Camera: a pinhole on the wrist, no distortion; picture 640 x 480 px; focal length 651.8 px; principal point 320.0 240.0 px. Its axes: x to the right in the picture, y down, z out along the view. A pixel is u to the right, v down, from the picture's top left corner.
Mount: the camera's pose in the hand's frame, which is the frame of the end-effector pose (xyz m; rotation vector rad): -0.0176 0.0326 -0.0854 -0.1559 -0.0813 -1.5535
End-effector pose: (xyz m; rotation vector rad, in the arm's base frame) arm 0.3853 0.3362 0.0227 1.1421 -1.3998 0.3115
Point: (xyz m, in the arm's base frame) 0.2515 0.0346 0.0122
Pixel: 554.3 389.2
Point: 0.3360 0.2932 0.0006
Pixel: 531.5 231.6
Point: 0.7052 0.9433 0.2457
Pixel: behind the camera
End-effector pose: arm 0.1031 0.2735 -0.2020 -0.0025 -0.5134 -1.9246
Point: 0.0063 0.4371 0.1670
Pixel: 474.0 207.6
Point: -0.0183 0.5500 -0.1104
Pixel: outside the picture
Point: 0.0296 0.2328 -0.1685
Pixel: outside the picture
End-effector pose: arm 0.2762 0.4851 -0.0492 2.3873 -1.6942 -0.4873
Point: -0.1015 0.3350 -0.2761
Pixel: 27.7 330.4
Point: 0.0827 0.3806 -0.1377
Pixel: 46.8 399.5
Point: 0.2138 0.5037 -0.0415
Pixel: 297.2 83.6
